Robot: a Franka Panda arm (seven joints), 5 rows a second.
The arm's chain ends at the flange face. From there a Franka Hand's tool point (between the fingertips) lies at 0.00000 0.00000 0.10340 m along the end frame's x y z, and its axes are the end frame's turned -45 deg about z.
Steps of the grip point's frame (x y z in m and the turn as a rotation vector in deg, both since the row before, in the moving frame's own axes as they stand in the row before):
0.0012 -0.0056 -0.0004 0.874 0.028 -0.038
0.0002 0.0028 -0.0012 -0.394 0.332 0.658
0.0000 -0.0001 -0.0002 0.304 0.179 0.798
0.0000 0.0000 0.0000 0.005 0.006 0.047
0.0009 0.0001 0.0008 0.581 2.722 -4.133
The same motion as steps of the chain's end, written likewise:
-0.0020 -0.0037 -0.0004 0.638 -0.598 -0.038
0.0012 0.0018 -0.0012 -0.044 0.513 0.658
0.0001 0.0005 -0.0002 0.342 -0.088 0.798
0.0000 0.0000 0.0000 0.008 0.001 0.047
-0.0019 0.0037 0.0009 2.336 1.514 -4.133

